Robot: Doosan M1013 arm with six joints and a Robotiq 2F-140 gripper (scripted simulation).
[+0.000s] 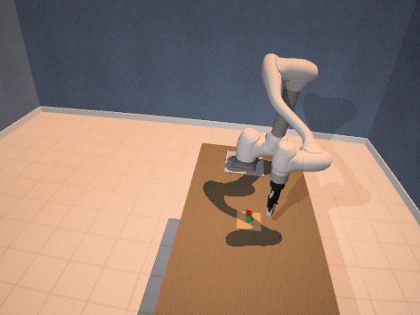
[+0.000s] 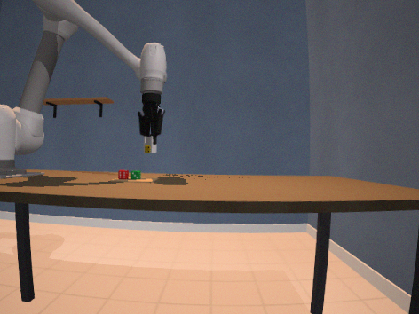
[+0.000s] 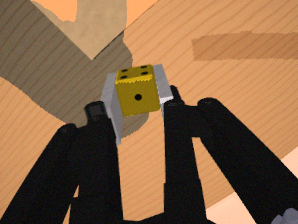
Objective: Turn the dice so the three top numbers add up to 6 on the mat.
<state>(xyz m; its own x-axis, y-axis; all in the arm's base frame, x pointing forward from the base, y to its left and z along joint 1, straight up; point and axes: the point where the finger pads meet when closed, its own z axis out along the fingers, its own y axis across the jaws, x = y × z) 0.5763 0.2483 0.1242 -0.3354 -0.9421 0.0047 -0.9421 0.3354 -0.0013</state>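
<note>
Right now my hand is 11 cm to the left of the green die and 11 cm above it. The rest, counted from my hand: yellow die: 2 cm below; red die: 12 cm to the right, 11 cm below, 5 cm behind; tan mat: 13 cm below, 11 cm to the right.
</note>
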